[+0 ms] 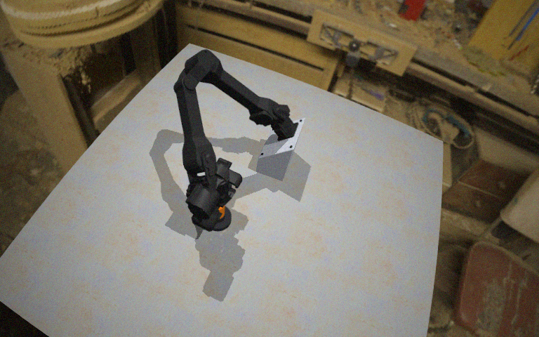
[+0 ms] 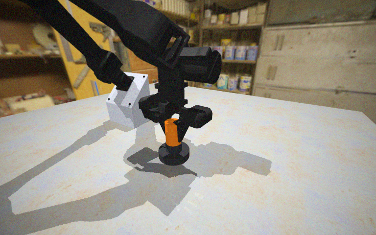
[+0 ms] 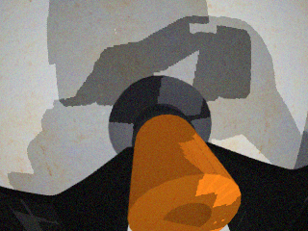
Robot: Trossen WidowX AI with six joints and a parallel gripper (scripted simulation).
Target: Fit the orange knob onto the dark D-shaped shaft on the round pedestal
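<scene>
My gripper tip is 2 cm below the orange knob. Round my gripper tip: dark round pedestal (2 cm below).
</scene>
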